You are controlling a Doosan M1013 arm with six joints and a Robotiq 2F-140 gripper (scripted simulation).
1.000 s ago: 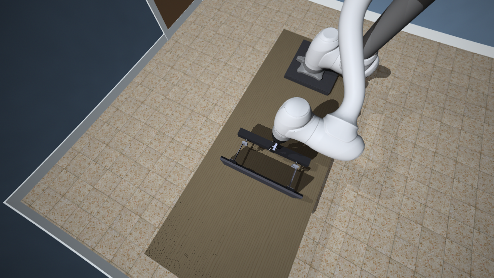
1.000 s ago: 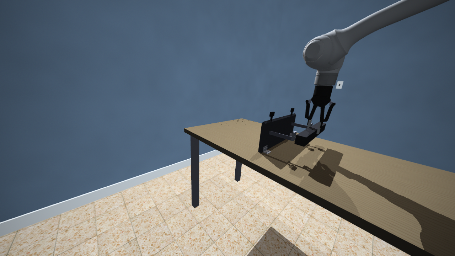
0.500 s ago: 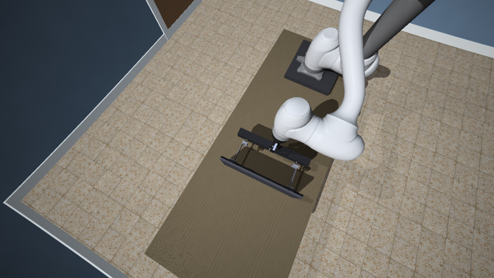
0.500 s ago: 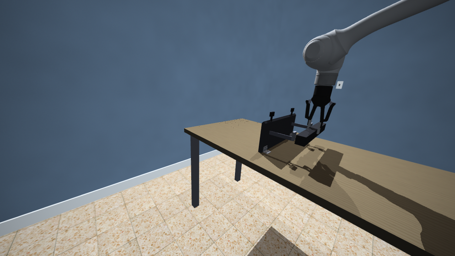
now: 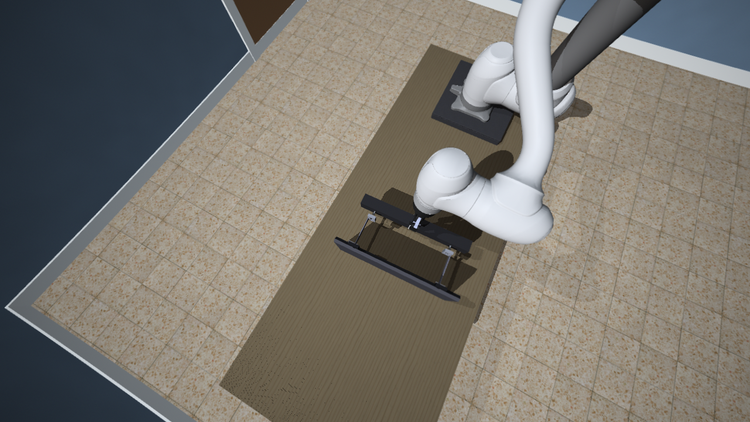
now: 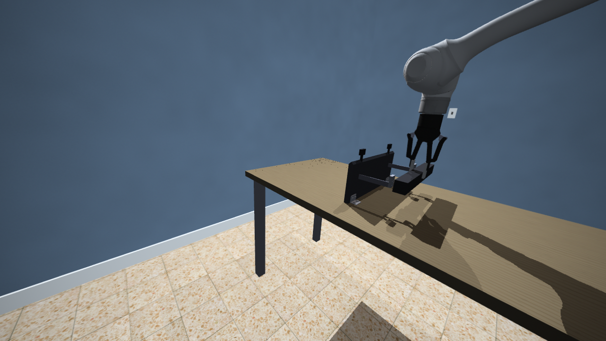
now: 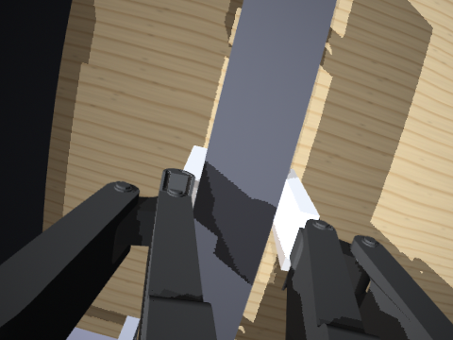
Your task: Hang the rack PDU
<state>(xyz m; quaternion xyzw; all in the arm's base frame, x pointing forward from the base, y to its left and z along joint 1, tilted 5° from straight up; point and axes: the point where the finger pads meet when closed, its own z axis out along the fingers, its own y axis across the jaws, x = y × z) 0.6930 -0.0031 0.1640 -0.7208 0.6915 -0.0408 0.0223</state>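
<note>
My hand is 30 mm above the rack PDU and 20 mm short of it. From my hand the other things lie so: upright panel: 180 mm ahead, 70 mm below, 10 mm to the left.
</note>
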